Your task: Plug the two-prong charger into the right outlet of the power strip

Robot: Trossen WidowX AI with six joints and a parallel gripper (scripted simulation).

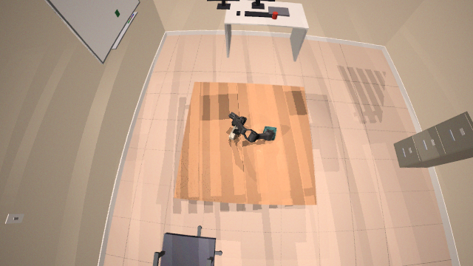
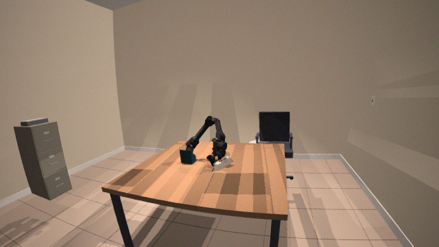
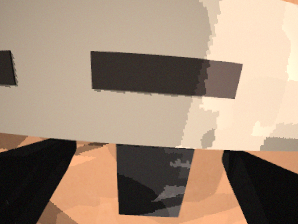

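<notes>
Now: the dark two-prong charger 20 mm ahead of my gripper tip and 10 mm above it.
</notes>
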